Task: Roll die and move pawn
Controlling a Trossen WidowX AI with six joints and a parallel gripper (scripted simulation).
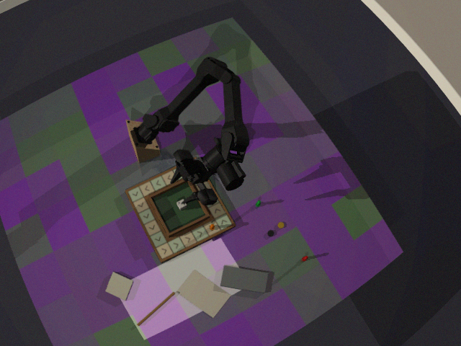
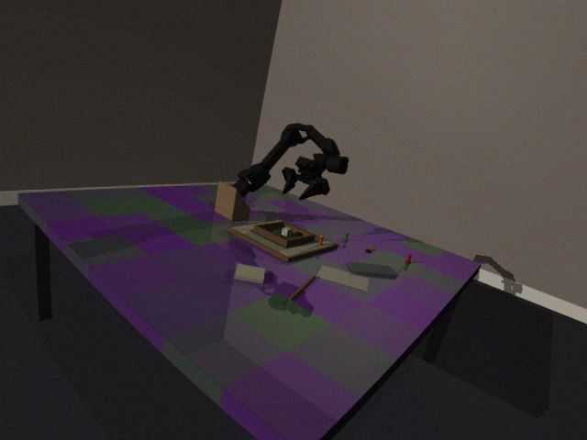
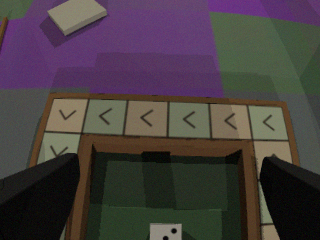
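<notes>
The orange pawn lies 13 cm below my gripper tip, 11 cm ahead of it and 8 cm to the left of it. Round my gripper tip: white die: 13 cm below, 2 cm to the left; green dice tray: 15 cm below; green pawn: 26 cm to the left, 14 cm below, 9 cm ahead.
</notes>
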